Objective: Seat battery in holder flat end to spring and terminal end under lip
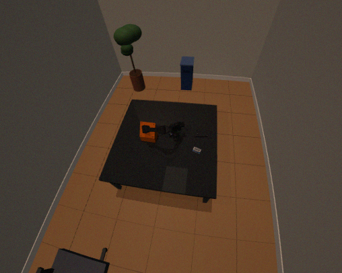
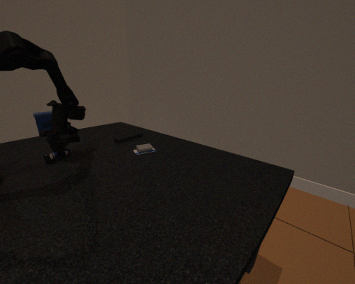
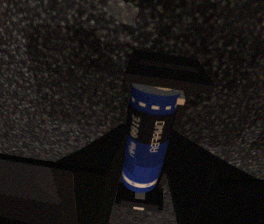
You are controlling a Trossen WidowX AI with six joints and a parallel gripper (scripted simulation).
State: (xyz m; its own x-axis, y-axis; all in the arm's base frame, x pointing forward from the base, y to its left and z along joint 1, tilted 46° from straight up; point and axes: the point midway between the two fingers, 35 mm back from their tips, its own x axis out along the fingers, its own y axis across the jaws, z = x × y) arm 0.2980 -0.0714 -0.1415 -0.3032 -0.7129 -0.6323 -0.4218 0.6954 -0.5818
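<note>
My gripper tip is now 1 cm below the battery.
</note>
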